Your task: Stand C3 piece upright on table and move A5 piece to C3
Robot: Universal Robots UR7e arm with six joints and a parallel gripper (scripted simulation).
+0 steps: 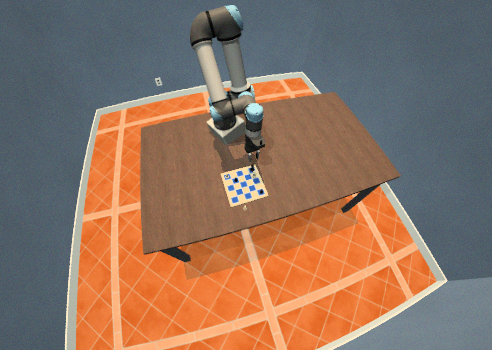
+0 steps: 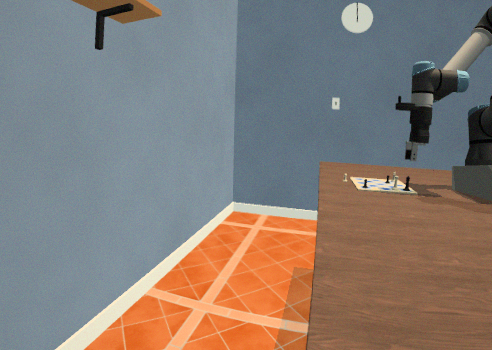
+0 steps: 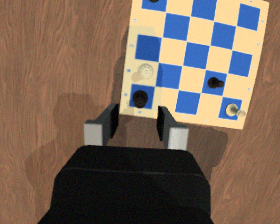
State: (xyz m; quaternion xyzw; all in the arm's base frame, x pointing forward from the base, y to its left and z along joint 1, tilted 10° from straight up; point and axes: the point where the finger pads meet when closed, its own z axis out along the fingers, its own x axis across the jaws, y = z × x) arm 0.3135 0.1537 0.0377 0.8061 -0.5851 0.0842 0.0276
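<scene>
Now: hand 10 cm above the tall black piece. Also, from my hand: cream chessboard: 9 cm ahead, 6 cm to the right, 13 cm below; small white piece: 24 cm ahead, 7 cm to the right, 12 cm below.
</scene>
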